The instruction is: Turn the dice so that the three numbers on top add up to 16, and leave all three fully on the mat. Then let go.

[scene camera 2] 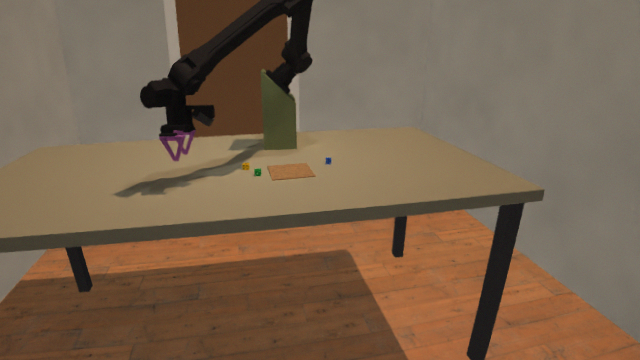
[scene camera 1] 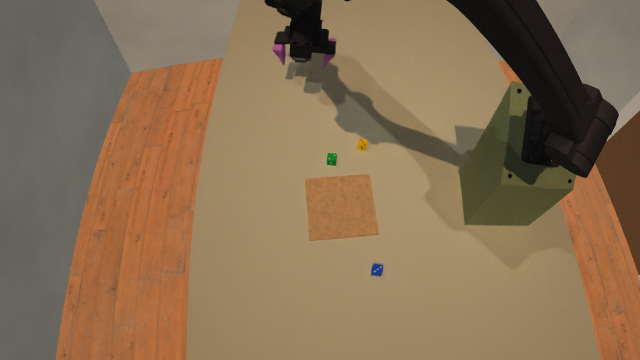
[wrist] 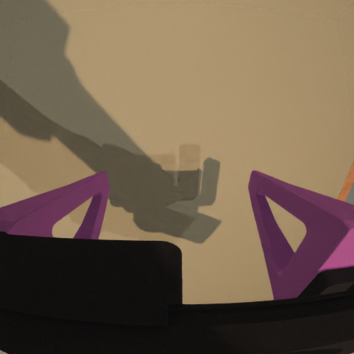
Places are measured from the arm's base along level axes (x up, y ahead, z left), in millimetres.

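Pixels of known places: gripper, fingertip midpoint: (scene camera 2: 180, 157) (scene camera 1: 303, 65); arm's base, origin of the base link: (scene camera 2: 276, 83) (scene camera 1: 543, 131).
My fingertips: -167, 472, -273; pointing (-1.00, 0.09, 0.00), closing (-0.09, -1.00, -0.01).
Observation:
For each thing: its top centre in the pictures, then the offset to it from my fingertips, as dx, dy, dz. Level surfaces: height alone.
- square cork mat, middle of its top: (scene camera 1: 340, 205) (scene camera 2: 290, 170) -89, -113, +323
- green die, middle of its top: (scene camera 1: 331, 156) (scene camera 2: 257, 169) -73, -86, +216
- yellow die, middle of its top: (scene camera 1: 362, 142) (scene camera 2: 245, 163) -73, -152, +170
- blue die, middle of its top: (scene camera 1: 377, 269) (scene camera 2: 328, 158) -73, -194, +460
- table, its level: dx -93
A square cork mat (scene camera 1: 341, 207) (scene camera 2: 291, 171) lies on the table. A green die (scene camera 1: 331, 159) (scene camera 2: 257, 172) sits on the table just off the mat's edge. A yellow die (scene camera 1: 362, 144) (scene camera 2: 245, 166) sits close to the green one, also off the mat. A blue die (scene camera 1: 377, 270) (scene camera 2: 328, 160) sits off the mat's opposite side; its top seems to show a diagonal row of pips. The other top numbers are too small to read surely. My gripper (scene camera 1: 304, 65) (scene camera 2: 181, 157) (wrist: 178, 178) is open and empty, high above the table, away from all three dice. No die shows in the wrist view.
The arm stands on a green pedestal (scene camera 1: 482, 165) (scene camera 2: 279, 120), to the right of the mat in scene camera 1. The arm's shadow falls across the table (scene camera 1: 260, 280) (scene camera 2: 380, 175) near the yellow die. The table's long edge lies left of the mat in scene camera 1.

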